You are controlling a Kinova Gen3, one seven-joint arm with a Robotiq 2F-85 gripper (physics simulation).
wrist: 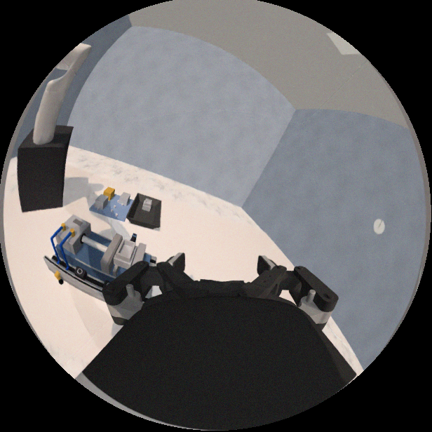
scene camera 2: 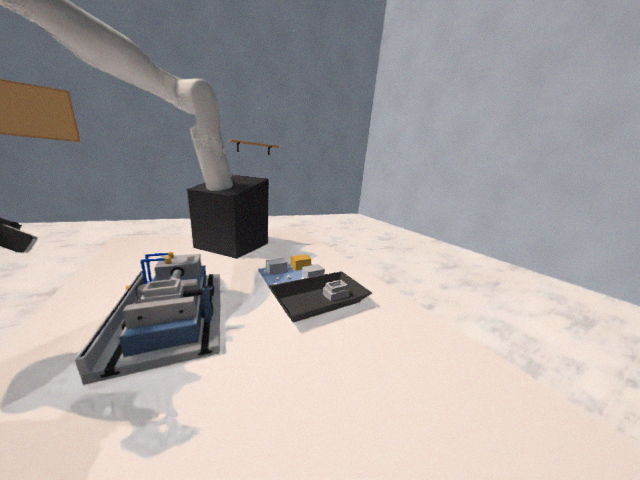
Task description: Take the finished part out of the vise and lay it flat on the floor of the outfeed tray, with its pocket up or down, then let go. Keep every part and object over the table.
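Places are measured from the arm's base along level axes (x ahead, y left, z up), in millimetres.
Where they show: arm's base, link origin: [scene camera 2: 220,186].
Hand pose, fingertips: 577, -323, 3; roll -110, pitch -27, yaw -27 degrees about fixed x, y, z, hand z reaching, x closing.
Observation:
Things, the pixels of their centre, and the offset from my fingertips, as dx, dy, dz. "*": a spot on its surface instead. Level surfaces: height alone.
- finished part, body centre: [scene camera 2: 163,292] -110, +131, -154
- vise, body centre: [scene camera 2: 171,295] -177, +141, -202
- small grey pocketed part, body centre: [scene camera 2: 336,289] -63, +516, -222
- grey pan, surface spot: [scene camera 2: 98,341] * -83, +38, -205
- blue mat, surface height: dz -244
- yellow block, body centre: [scene camera 2: 300,262] -272, +519, -226
The finished part [scene camera 2: 161,287] [wrist: 125,251], a light grey block with its pocket facing up, sits between the jaws of the vise [scene camera 2: 160,313] [wrist: 111,252]. The outfeed tray [scene camera 2: 307,308] [wrist: 144,218] is black and shallow, with sloping walls. Another small grey pocketed part [scene camera 2: 336,290] [wrist: 147,204] is inside it, toward one side. In the wrist view my gripper [wrist: 221,262] is wide open, with no object between its fingertips, and is away from the vise and the tray. In the scene view a dark piece of it shows at the left edge; its fingertips cannot be made out there.
The vise stands in a grey pan [scene camera 2: 98,341] [wrist: 75,284], with blue hoses [scene camera 2: 144,268] [wrist: 53,246] rising at one end. A blue mat [scene camera 2: 267,276] [wrist: 124,213] with grey blocks and a yellow block [scene camera 2: 300,261] [wrist: 109,193] lies beside the outfeed tray. The black robot pedestal [scene camera 2: 227,217] [wrist: 42,175] stands behind.

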